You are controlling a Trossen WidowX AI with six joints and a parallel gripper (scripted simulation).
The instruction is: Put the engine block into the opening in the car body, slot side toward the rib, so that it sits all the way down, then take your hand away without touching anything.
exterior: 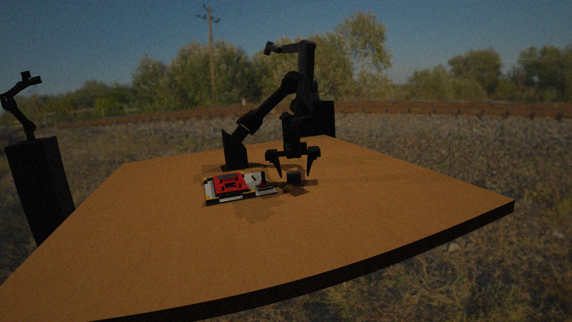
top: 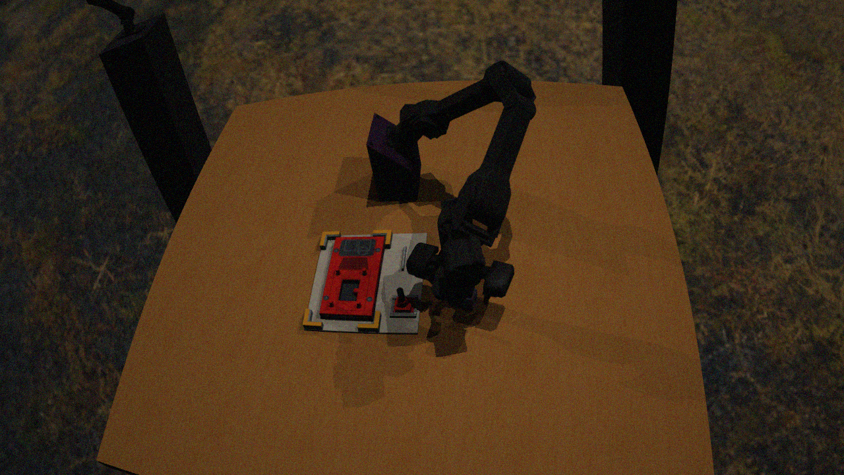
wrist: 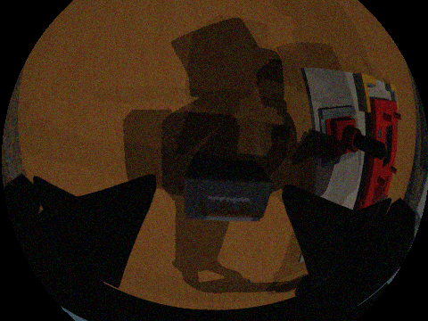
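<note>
The engine block is 1 cm behind my gripper tip and 1 cm below it.
</note>
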